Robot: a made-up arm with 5 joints.
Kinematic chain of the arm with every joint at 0, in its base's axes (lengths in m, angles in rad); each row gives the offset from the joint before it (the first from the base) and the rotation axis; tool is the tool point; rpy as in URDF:
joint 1: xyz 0 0 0.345 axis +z
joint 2: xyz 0 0 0 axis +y
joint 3: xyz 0.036 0 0.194 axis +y
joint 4: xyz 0.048 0 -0.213 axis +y
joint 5: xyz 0.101 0 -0.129 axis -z
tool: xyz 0 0 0 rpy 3.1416 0 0
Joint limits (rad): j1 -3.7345..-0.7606 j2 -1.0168..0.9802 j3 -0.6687..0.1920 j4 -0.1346..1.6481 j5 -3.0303..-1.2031
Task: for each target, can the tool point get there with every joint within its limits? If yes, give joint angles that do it. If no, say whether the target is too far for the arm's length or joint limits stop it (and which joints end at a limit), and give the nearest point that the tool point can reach.
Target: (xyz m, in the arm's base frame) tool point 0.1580 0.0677 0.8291
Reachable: no: joint limits stop it (at a limit: joint 1, joint 2, joint 3, joint 4) | nearest point 0.1160 -0.1104 0.6794 | short by 0.236 m
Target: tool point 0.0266 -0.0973 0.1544
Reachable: yes | joints -1.3037 0.1543 -0.1486 0.7275 -1.5986
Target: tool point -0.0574 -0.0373 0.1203
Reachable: yes | joints -2.5648 0.5037 -0.0790 0.3169 -1.4573
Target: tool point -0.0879 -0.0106 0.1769
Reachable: yes | joints -3.0213 0.3550 -0.5119 1.4273 -1.7792
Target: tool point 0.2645 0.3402 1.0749
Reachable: no: too far | nearest point -0.1328 0.0895 0.6794 | short by 0.614 m
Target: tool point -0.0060 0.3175 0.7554
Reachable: no: joint limits stop it (at a limit: joint 1, joint 2, joint 3, joint 4) | nearest point -0.1328 0.0895 0.6794 | short by 0.272 m
